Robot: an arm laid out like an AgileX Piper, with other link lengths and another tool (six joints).
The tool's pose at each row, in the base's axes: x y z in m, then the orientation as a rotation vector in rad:
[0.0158 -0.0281 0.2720 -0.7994 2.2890 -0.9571]
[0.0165 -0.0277 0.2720 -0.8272 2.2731 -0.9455]
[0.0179 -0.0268 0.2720 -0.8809 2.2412 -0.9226]
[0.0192 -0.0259 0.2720 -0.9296 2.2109 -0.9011]
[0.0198 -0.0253 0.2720 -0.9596 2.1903 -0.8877]
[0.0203 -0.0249 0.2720 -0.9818 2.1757 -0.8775]
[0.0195 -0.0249 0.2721 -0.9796 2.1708 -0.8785]
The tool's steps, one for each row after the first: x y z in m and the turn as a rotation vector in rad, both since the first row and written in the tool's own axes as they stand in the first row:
[-0.0008 0.0000 0.0003 -0.0062 -0.0197 -0.0159]
[-0.0023 0.0001 0.0008 -0.0184 -0.0582 -0.0470]
[-0.0038 0.0002 0.0013 -0.0296 -0.0938 -0.0756]
[-0.0047 0.0004 0.0014 -0.0359 -0.1170 -0.0935]
[-0.0053 0.0004 0.0015 -0.0412 -0.1336 -0.1069]
[-0.0048 0.0006 0.0010 -0.0377 -0.1371 -0.1056]

